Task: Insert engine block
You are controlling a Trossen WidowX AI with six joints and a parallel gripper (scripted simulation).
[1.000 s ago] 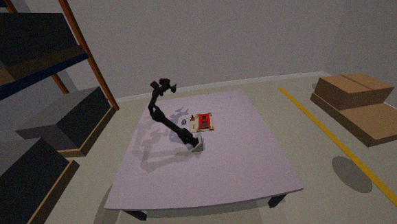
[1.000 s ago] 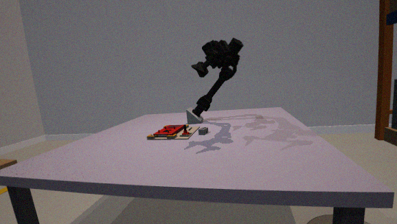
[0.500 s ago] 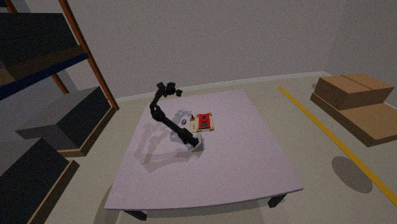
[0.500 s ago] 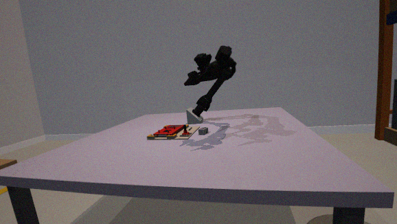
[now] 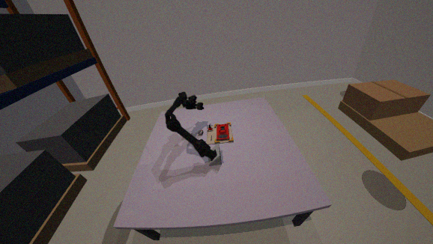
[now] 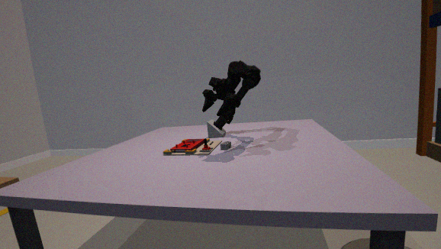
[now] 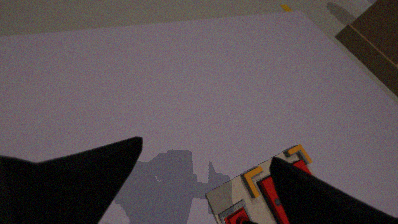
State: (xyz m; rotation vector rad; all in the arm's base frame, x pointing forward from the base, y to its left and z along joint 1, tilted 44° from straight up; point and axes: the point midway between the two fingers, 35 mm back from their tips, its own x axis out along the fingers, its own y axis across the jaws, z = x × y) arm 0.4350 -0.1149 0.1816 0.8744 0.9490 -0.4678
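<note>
Now: the grey engine block 13 cm behind my gripper tip, 5 cm to the left of it and 18 cm below it. Also, from my gripper tip: beige base plate (18 cm behind, 13 cm to the right, 18 cm below).
</note>
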